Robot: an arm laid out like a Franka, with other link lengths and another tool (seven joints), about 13 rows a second.
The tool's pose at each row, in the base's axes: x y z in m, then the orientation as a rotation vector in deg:
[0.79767 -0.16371 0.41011 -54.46 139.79 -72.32]
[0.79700 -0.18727 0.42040 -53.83 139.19 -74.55]
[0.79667 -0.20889 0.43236 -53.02 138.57 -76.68]
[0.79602 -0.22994 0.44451 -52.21 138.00 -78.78]
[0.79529 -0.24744 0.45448 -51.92 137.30 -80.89]
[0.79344 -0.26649 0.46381 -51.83 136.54 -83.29]
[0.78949 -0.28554 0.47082 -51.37 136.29 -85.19]
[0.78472 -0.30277 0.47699 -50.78 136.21 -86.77]
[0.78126 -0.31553 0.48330 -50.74 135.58 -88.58]
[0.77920 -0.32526 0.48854 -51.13 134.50 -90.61]
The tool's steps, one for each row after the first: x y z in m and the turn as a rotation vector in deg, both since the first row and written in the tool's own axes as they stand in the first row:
[0.01652 -0.01771 0.00865 1.41 0.84 -0.06]
[0.03167 -0.03610 0.01521 2.81 1.65 0.01]
[0.04672 -0.05425 0.02113 4.16 2.50 0.08]
[0.05937 -0.06915 0.02605 5.47 3.26 -0.22]
[0.07380 -0.08370 0.03181 6.89 4.15 -0.73]
[0.08965 -0.09548 0.03797 7.87 5.15 -0.92]
[0.10487 -0.10548 0.04307 8.63 6.08 -0.96]
[0.11624 -0.11429 0.04584 9.69 6.76 -1.39]
[0.12450 -0.12161 0.04797 11.00 7.26 -2.13]

